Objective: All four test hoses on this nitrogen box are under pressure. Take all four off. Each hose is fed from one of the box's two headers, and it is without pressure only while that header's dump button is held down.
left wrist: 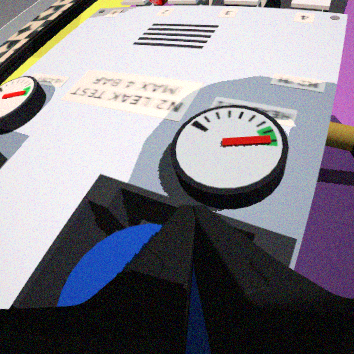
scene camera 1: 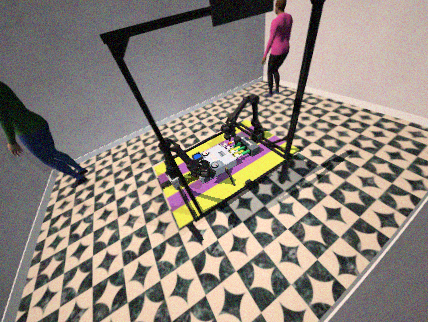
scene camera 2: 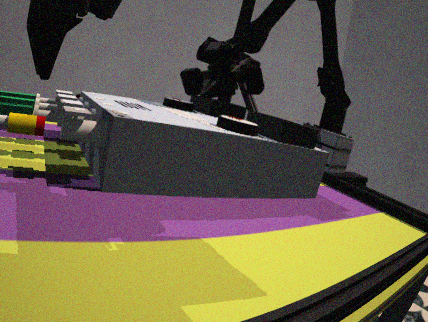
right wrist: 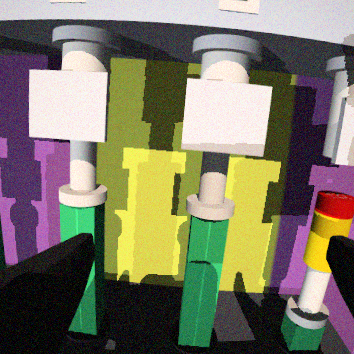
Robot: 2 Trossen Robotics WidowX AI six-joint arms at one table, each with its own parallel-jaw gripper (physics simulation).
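Pixels of known places: left gripper, fingertip midpoint: (left wrist: 190, 216) (scene camera 1: 209, 166) (scene camera 2: 202, 96); right gripper, fingertip midpoint: (scene camera 1: 232, 143) (scene camera 2: 42, 76) (right wrist: 212, 246); left arm's base, link origin: (scene camera 1: 173, 175) (scene camera 2: 330, 131); right arm's base, link origin: (scene camera 1: 257, 132).
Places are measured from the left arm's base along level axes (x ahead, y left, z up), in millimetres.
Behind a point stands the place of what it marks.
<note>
The white nitrogen box (scene camera 1: 222, 156) {x 444, y -103, z -30 mm} (scene camera 2: 210, 165) {x 422, y 79, z -72 mm} (left wrist: 150, 75) {x 401, y -69, z -32 mm} has a gauge (left wrist: 230, 150) {x 323, y -147, z -17 mm} for header 2, its red needle in the green band. My left gripper (left wrist: 190, 216) {x 279, y -142, z -2 mm} (scene camera 1: 204, 172) {x 279, y -142, z -2 mm} is shut and empty, its tips over the blue dump button (left wrist: 107, 262) {x 258, y -111, z -15 mm}; contact is hidden. My right gripper (right wrist: 212, 246) {x 612, y -59, z -8 mm} is open above the hoses. Two green hoses (right wrist: 82, 220) {x 614, y -124, z -47 mm} (right wrist: 201, 280) {x 653, y -63, z -47 mm} run from ports with white tabs (right wrist: 69, 106) {x 556, y -117, z -34 mm} (right wrist: 227, 116) {x 566, y -49, z -34 mm}. At right, a yellow coupling with a red end (right wrist: 327, 240) {x 634, y 6, z -47 mm} (scene camera 2: 25, 123) {x 635, y 21, z -54 mm} stands apart from the box's ports.
A second gauge (left wrist: 17, 100) {x 352, y 24, z -17 mm}, also with its needle in the green, stands at the left in the left wrist view. A brass fitting (left wrist: 341, 136) {x 387, y -212, z -65 mm} sticks out of the box's side. Black frame posts (scene camera 1: 304, 75) {x 845, y -483, z 572 mm} stand around the yellow-and-purple table. Two people stand beyond it.
</note>
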